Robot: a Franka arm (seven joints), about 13 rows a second.
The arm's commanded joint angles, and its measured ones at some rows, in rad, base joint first. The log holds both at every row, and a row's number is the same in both.
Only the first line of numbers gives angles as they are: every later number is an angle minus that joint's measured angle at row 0.
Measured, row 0:
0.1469 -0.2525 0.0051 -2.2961 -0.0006 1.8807 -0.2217
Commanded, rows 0 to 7:
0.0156 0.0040 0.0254 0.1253 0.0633 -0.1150 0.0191
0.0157 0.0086 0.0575 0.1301 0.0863 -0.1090 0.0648
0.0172 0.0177 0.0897 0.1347 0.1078 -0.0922 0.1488
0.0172 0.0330 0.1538 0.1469 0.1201 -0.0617 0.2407
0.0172 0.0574 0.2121 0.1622 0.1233 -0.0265 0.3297
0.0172 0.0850 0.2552 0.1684 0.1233 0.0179 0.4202
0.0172 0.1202 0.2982 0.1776 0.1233 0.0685 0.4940
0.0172 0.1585 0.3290 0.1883 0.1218 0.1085 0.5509
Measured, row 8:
0.0239 0.0652 0.2850 0.1322 0.1076 0.0574 0.4479
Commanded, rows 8 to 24:
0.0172 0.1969 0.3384 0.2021 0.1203 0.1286 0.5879
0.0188 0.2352 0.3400 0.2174 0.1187 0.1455 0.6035
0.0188 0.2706 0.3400 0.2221 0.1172 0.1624 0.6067
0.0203 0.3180 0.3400 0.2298 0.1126 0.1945 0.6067
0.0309 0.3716 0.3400 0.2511 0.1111 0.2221 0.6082
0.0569 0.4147 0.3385 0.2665 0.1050 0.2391 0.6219
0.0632 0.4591 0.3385 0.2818 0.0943 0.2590 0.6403
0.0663 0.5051 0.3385 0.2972 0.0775 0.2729 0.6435
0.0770 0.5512 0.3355 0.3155 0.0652 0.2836 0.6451
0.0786 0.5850 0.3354 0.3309 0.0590 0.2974 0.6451
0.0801 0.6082 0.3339 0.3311 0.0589 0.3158 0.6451
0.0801 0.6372 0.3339 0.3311 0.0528 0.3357 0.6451
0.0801 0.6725 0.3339 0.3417 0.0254 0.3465 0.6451
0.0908 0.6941 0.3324 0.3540 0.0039 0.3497 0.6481
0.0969 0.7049 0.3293 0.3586 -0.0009 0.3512 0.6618
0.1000 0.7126 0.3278 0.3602 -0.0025 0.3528 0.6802
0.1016 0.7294 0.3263 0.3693 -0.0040 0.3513 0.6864
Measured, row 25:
0.0846 0.6905 0.3346 0.3221 0.0194 0.3529 0.6472
